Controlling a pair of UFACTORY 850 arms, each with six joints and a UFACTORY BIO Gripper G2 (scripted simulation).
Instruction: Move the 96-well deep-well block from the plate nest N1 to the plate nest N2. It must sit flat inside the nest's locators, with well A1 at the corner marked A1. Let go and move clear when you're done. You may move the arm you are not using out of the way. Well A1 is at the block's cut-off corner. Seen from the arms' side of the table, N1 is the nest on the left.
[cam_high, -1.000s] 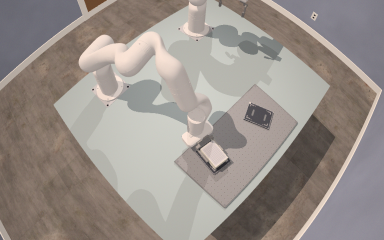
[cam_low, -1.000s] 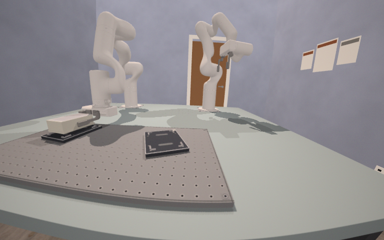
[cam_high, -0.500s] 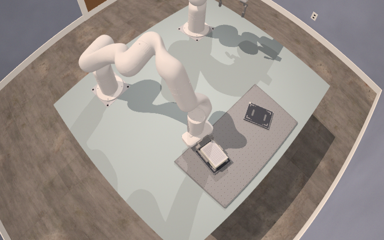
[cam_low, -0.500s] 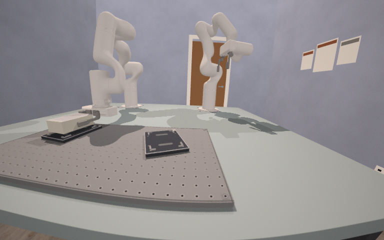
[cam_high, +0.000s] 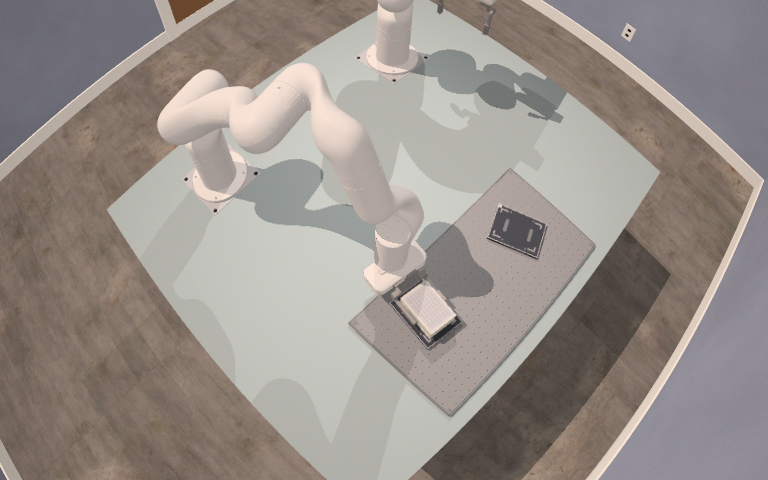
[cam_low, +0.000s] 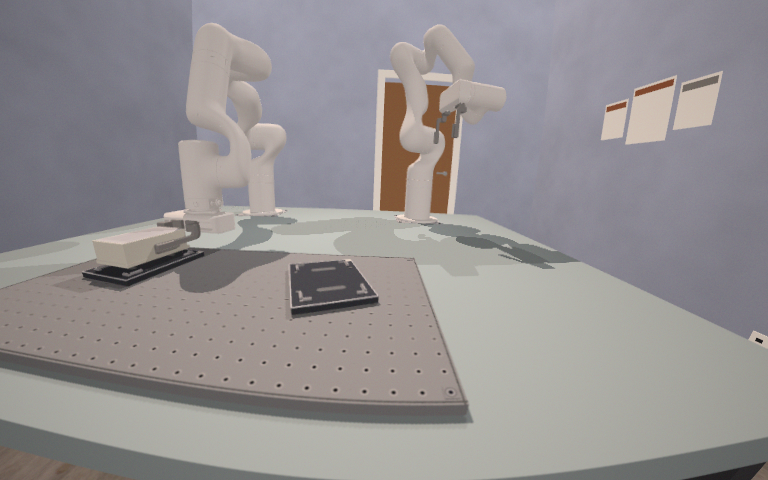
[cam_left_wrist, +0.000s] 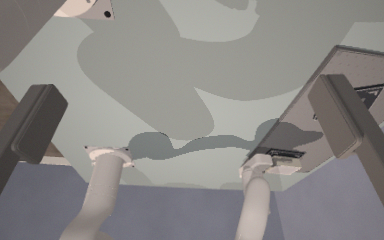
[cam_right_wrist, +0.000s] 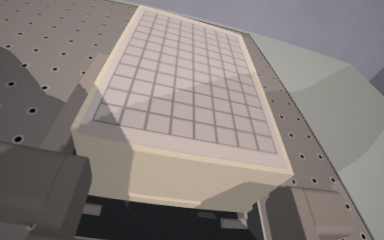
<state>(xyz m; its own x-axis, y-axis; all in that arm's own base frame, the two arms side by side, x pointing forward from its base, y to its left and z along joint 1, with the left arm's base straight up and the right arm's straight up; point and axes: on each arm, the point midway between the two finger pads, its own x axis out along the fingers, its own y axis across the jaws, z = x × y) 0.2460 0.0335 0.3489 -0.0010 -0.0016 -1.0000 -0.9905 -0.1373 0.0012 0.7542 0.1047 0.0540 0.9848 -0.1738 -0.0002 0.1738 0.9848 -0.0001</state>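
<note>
Now: the cream deep-well block 1 cm ahead of my right hand. From my right hand the other things lie so: plate nest N2: 4 cm below, 1 cm ahead; plate nest N1: 37 cm to the left, 4 cm below, 2 cm ahead.
</note>
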